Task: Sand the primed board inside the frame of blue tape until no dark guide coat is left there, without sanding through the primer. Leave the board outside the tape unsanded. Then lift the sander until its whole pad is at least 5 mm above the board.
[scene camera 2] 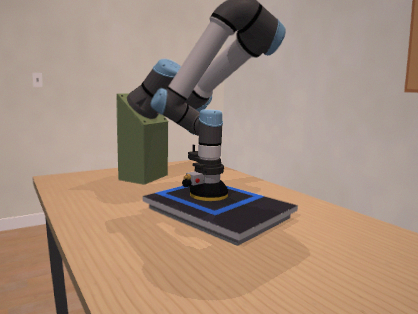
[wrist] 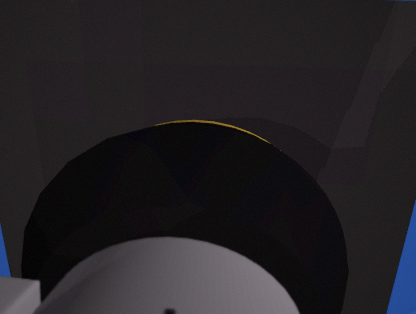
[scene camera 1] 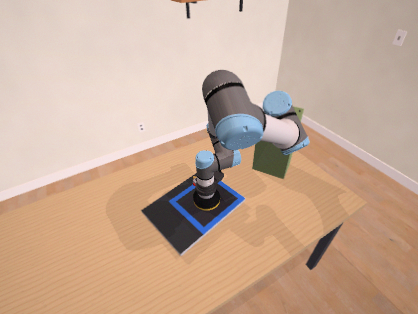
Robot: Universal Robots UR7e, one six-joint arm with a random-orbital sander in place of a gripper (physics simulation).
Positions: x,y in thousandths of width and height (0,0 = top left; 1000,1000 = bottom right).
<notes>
In view: a dark guide coat (wrist: 782,288).
</notes>
